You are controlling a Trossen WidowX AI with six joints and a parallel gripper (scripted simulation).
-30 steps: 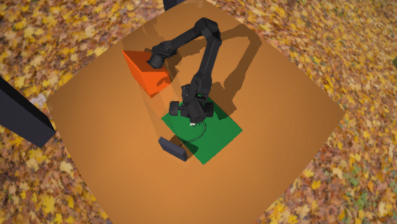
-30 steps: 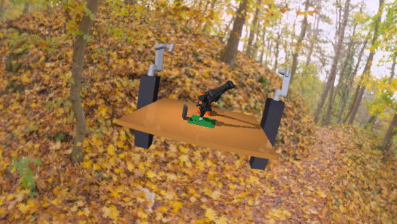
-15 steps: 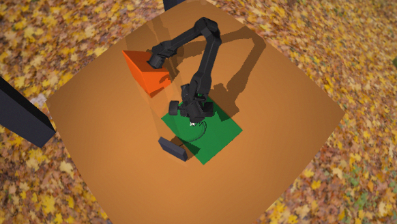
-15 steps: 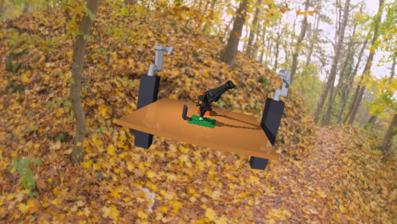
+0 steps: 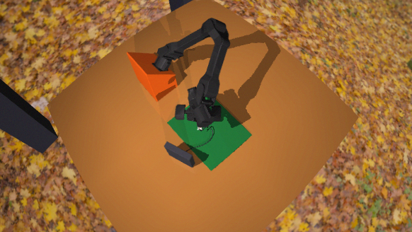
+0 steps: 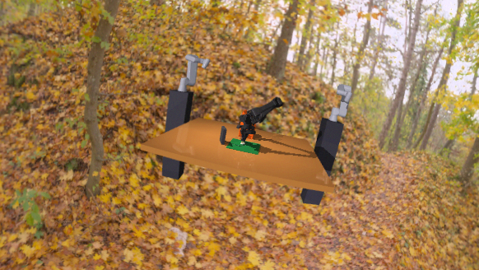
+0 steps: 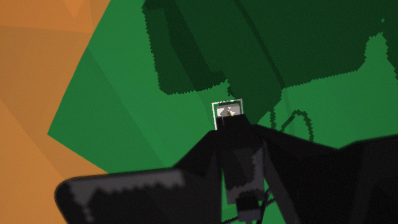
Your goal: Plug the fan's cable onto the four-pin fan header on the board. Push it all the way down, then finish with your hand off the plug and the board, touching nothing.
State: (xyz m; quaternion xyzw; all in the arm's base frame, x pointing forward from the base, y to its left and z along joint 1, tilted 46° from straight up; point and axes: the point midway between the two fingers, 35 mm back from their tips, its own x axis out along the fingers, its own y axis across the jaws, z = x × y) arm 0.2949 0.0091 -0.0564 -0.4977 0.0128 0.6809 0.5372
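Right now the dark plug is 10 mm ahead of my gripper tip, 10 mm to the right of it and 10 mm above it. Also, from my gripper tip: green board 40 mm ahead, 10 mm to the left, 50 mm below; white four-pin fan header 10 mm ahead, 10 mm to the right, 40 mm below; dark flat fan 60 mm ahead, 160 mm to the right, 20 mm above.
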